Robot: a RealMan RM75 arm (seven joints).
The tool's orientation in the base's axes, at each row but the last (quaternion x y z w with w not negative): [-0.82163, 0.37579, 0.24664, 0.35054]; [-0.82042, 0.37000, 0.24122, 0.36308]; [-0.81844, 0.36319, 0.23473, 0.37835]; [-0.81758, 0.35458, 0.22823, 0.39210]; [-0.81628, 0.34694, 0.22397, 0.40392]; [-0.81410, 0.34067, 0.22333, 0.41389]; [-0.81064, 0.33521, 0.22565, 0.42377]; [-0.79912, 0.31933, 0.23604, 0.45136]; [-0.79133, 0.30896, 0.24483, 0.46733]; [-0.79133, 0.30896, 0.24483, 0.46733]
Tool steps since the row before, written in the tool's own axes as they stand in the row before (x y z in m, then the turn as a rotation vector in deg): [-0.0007, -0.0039, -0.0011, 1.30, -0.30, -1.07]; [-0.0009, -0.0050, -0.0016, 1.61, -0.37, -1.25]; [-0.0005, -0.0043, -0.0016, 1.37, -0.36, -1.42]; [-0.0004, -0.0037, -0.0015, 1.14, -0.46, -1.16]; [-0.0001, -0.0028, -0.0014, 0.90, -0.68, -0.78]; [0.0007, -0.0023, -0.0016, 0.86, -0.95, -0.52]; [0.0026, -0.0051, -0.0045, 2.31, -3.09, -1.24]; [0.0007, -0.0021, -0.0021, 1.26, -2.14, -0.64]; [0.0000, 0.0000, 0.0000, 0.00, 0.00, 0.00]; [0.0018, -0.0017, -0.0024, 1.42, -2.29, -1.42]
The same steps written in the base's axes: [0.0028, 0.0013, 0.0027, 1.16, -1.25, -0.08]; [0.0036, 0.0015, 0.0037, 1.43, -1.49, -0.14]; [0.0032, 0.0009, 0.0032, 1.29, -1.53, 0.12]; [0.0027, 0.0006, 0.0029, 1.19, -1.19, 0.16]; [0.0021, 0.0001, 0.0023, 1.17, -0.69, 0.21]; [0.0023, -0.0006, 0.0016, 1.32, -0.34, 0.23]; [0.0059, -0.0026, 0.0035, 3.93, -0.57, 0.82]; [0.0022, -0.0012, 0.0017, 2.47, -0.10, 0.69]; [0.0000, 0.0000, 0.0000, 0.00, 0.00, 0.00]; [0.0027, -0.0020, 0.0008, 2.76, -0.78, 1.02]
